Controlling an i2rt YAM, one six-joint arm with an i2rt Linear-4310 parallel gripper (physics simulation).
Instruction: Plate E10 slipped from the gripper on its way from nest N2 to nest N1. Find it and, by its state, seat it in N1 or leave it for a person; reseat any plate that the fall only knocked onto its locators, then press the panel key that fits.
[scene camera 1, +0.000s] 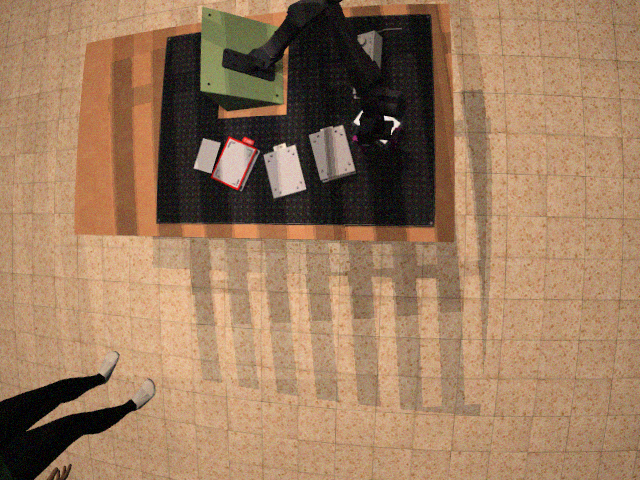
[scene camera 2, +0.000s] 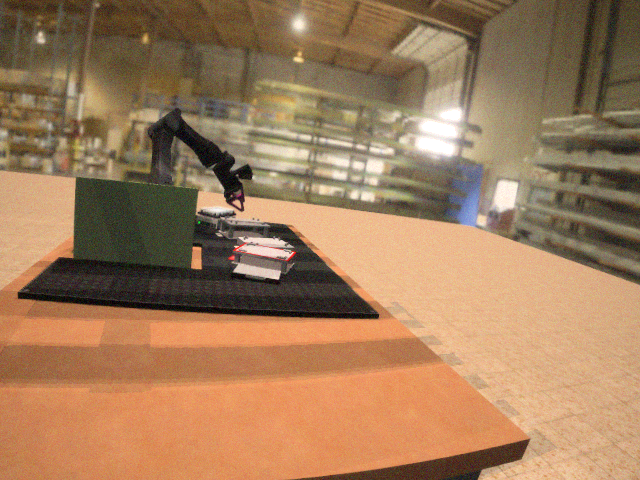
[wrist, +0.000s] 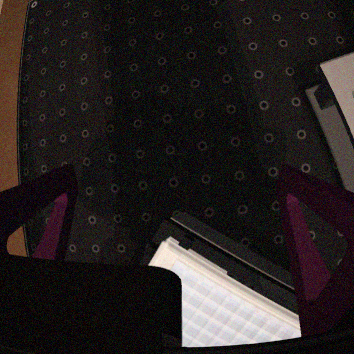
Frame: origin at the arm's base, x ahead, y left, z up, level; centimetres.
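Where they show: gripper, fingertip midpoint: (scene camera 1: 380, 151) (scene camera 2: 243, 206) (wrist: 176, 175); arm's base, origin of the base link: (scene camera 1: 249, 65) (scene camera 2: 150, 220).
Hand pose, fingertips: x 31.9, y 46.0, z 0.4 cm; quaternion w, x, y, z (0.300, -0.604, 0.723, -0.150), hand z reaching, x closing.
Note:
Things, the pixels of their centre, and the offset from my fingertips. Level surfaces: height alone.
- white gridded plate, body centre: (scene camera 1: 376, 122) (scene camera 2: 217, 209) dy -1.2, dx -10.4, dz -2.1 cm
- grey block, body centre: (scene camera 1: 332, 154) (scene camera 2: 244, 227) dy -16.1, dx -0.4, dz -5.5 cm
- pale block, body centre: (scene camera 2: 265, 244) (scene camera 1: 284, 172) dy -33.1, dx +5.6, dz -7.2 cm
- mat, its level: dz -8.9 cm
- small pale panel, body centre: (scene camera 2: 257, 273) (scene camera 1: 207, 156) dy -63.7, dx -1.1, dz -8.2 cm
- grey box with a knob, body centre: (scene camera 1: 368, 65) dy -4.4, dx -31.9, dz -4.7 cm
My gripper (scene camera 1: 375, 138) (scene camera 2: 236, 206) (wrist: 176, 175) is open, with its fingers wide apart above the mat. A white gridded plate (scene camera 2: 217, 210) (wrist: 240, 310) rests on a dark holder low in the wrist view; the wrist housing hides part of it, and the arm mostly covers it in the top view. Its label is not readable, and I cannot tell whether it sits fully level. A grey block (scene camera 1: 332, 153) (wrist: 345, 90) stands beside it. Further along are a pale block (scene camera 1: 285, 171) with a white tag and a red-bordered one (scene camera 1: 235, 163) (scene camera 2: 265, 251). Nest numbers and panel keys are not readable.
A tall green box (scene camera 1: 241, 62) (scene camera 2: 135, 222) stands on the left of the mat (scene camera 1: 180, 206) (scene camera 2: 155, 297). A small pale panel (scene camera 1: 206, 155) (scene camera 2: 256, 271) lies beside the red-bordered block. A grey box with a knob (scene camera 1: 370, 45) stands behind the arm. A person's legs (scene camera 1: 67, 384) show on the floor.

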